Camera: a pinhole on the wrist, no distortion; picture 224 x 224 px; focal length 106.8 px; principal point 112.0 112.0 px. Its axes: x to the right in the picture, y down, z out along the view. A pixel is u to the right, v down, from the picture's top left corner.
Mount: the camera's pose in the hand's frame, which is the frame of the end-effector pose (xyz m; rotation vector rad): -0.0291 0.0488 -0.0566 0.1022 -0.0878 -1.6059
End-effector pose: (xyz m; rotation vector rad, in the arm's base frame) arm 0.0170 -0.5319 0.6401 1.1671 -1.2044 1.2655
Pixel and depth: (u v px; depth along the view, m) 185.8 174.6 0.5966
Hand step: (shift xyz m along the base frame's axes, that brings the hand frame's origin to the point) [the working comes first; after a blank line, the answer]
In the camera's frame: 0.4123 0.3497 0.5966

0.3759 -0.5590 0.2694
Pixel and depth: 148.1 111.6 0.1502
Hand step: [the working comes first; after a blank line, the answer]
In the camera's frame: 0.0508 -0.0006 0.1502

0.0058 -0.0937 -0.0456
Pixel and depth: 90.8 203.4 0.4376
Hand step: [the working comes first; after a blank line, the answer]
In the camera's frame: -0.0869 0.3745 0.4376

-0.1265 -0.4129 0.3049
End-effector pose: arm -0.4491 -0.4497 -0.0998 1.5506 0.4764 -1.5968
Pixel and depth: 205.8 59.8 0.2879
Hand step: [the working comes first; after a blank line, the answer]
In the camera's frame: 0.2529 -0.1407 0.2879

-0.3107 0.0198 0.1799
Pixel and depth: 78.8 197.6 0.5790
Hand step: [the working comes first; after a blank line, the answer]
In the camera's frame: -0.1800 0.4641 0.5790

-0.1595 -0.6676 -0.1977
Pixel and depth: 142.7 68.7 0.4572
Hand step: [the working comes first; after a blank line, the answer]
In the camera's frame: 0.1314 -0.1854 0.4572

-0.3271 -0.1572 0.2974
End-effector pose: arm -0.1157 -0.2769 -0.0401 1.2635 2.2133 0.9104
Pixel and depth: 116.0 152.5 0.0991
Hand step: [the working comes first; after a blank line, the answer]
In the camera's frame: 0.0037 0.0376 0.0991

0.0569 0.0276 -0.0008
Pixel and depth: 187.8 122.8 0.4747
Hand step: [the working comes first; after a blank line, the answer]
In the camera's frame: 0.3369 0.0480 0.4747

0.1217 -0.0157 -0.4969
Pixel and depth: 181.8 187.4 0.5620
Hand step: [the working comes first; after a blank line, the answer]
In the camera's frame: 0.3673 0.3968 0.5620

0.0142 0.3009 -0.6324
